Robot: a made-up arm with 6 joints.
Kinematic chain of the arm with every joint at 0, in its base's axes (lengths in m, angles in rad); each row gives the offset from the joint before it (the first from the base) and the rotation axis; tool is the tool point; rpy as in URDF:
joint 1: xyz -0.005 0 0.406 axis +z
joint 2: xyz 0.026 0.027 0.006 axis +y
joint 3: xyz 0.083 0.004 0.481 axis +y
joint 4: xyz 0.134 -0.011 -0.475 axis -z
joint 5: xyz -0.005 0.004 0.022 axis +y
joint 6: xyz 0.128 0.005 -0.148 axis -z
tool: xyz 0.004 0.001 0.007 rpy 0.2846 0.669 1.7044
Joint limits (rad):
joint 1: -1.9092..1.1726
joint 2: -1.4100..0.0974
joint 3: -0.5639..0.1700
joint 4: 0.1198..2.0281
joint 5: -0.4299..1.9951
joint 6: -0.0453..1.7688
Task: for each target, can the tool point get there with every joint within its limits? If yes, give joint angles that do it. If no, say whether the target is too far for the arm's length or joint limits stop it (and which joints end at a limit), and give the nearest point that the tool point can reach.
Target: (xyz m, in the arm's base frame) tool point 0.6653 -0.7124 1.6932
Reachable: no: too far | nearest point 0.2809 -0.3039 0.9384 | short by 0.940 m
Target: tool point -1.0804 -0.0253 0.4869
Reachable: no: joint limits stop it (at a limit: joint 1, joint 5) | nearest point -0.2768 -0.3081 0.4869 | short by 0.852 m
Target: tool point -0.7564 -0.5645 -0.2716
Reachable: no: joint limits stop it (at a limit: joint 1, joint 2) | nearest point -0.2331 -0.4052 0.3253 | short by 0.810 m
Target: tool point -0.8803 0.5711 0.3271
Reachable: no: joint limits stop it (at a limit: joint 1, joint 2, joint 5) | nearest point -0.1248 0.2518 0.3507 | short by 0.820 m
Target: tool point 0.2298 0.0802 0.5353
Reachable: yes | joints -0.2224 -1.2967 0.0953 1.5912 1.3289 0.3053
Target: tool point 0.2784 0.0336 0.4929
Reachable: yes | joints -0.2174 -0.7148 -0.2178 0.5337 1.4661 0.4339
